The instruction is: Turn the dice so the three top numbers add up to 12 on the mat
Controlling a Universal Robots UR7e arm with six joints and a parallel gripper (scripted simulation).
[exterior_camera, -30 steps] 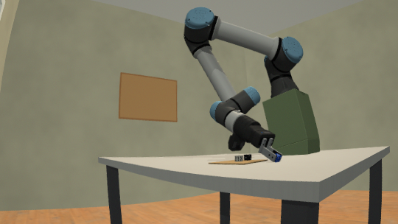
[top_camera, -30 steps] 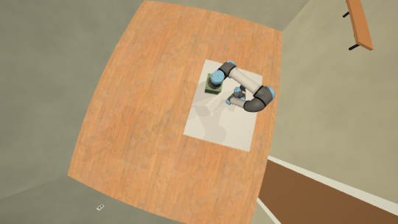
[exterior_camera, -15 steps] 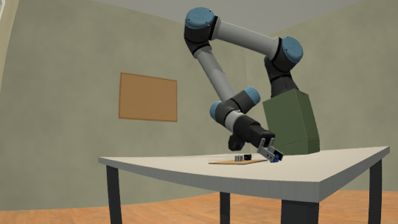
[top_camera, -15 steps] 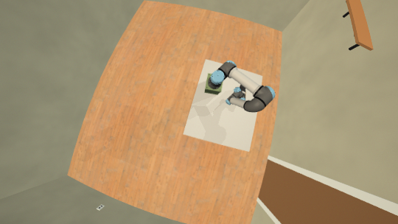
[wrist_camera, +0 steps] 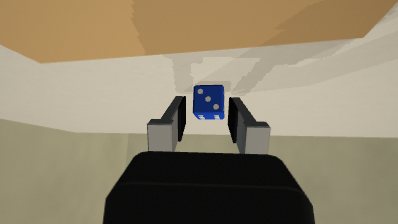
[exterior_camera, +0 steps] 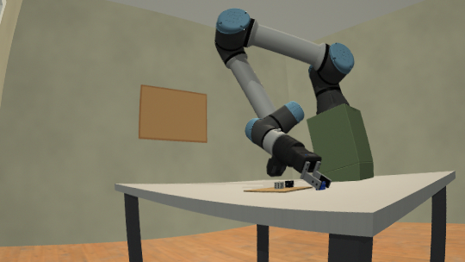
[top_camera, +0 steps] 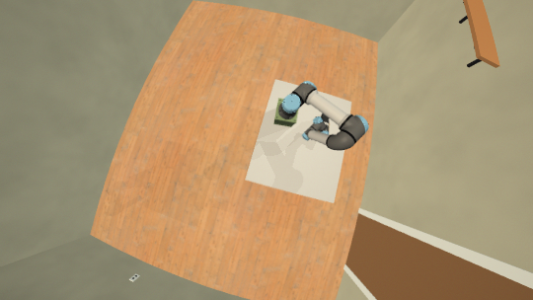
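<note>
Right now the blue die is 1 cm below my hand. Round my hand: black die 1 cm behind, 14 cm to the right, 1 cm below; then white die 4 cm ahead, 13 cm to the right, 1 cm below; then tan mat 4 cm ahead, 13 cm to the right, 2 cm below.
</note>
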